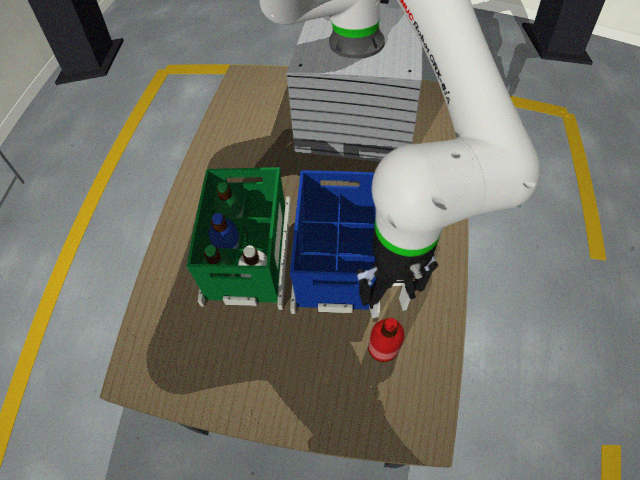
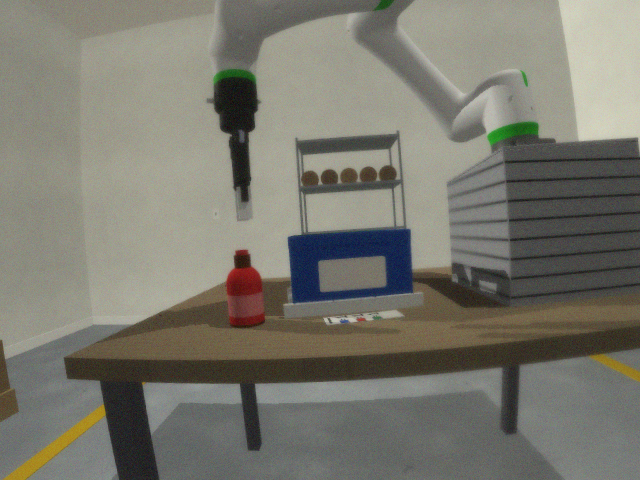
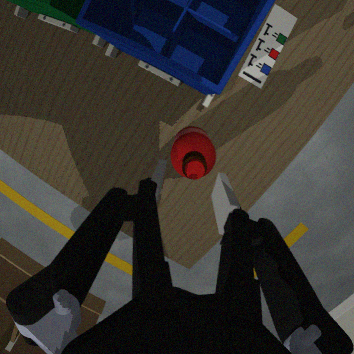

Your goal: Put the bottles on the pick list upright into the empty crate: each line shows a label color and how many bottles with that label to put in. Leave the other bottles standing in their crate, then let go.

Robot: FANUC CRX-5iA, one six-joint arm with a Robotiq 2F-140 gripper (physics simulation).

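Frame: origin at the arm's base, x ahead, y left, z up, level; millimetres.
Where they show: gripper, between the fingertips: (image 1: 387, 307) (image 2: 244, 219) (image 3: 189, 178); arm's base, origin of its link: (image 1: 357, 42).
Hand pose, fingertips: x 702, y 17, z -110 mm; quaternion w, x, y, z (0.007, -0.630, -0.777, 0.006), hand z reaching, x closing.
Things, the pixels of their centre, and the offset from my fingertips. Level surfaces: height alone.
- red bottle, middle of its body: (image 3: 192, 154) (image 2: 244, 286) (image 1: 387, 336) dx +9, dy +13, dz -140 mm
- blue crate, middle of its body: (image 1: 337, 240) (image 2: 346, 267) dx -232, dy -88, dz -130 mm
- green crate, middle of its body: (image 1: 240, 234) dx -255, dy -320, dz -130 mm
- blue bottle, middle of its body: (image 1: 223, 235) dx -256, dy -364, dz -132 mm
- white bottle, middle of its body: (image 1: 254, 267) dx -166, dy -282, dz -132 mm
- pick list, middle of its body: (image 2: 363, 317) (image 3: 268, 45) dx -229, dy +60, dz -217 mm
- wooden table, height of its surface: dz -218 mm
A red bottle (image 1: 386, 341) (image 2: 246, 289) (image 3: 186, 146) stands upright on the table near the blue crate's front right corner. My gripper (image 1: 390, 303) (image 2: 244, 211) (image 3: 189, 178) is partly open and empty, pointing down, its fingertips above the red cap. The blue crate (image 1: 330, 289) (image 2: 351, 242) (image 3: 150, 56) shows empty compartments; the arm hides its right part. The green crate (image 1: 235, 281) holds two green bottles (image 1: 223, 191) (image 1: 212, 254), a blue bottle (image 1: 223, 235) and a white bottle (image 1: 251, 255). The pick list (image 2: 361, 316) (image 3: 262, 61) has blue, red and green lines, each apparently with a 1.
White guide blocks (image 1: 334, 308) edge the crates on the wooden table (image 1: 232, 356). The grey slatted base (image 1: 356, 111) of the arm stands behind them. A shelf unit (image 2: 346, 143) with several round brown ends is in the background.
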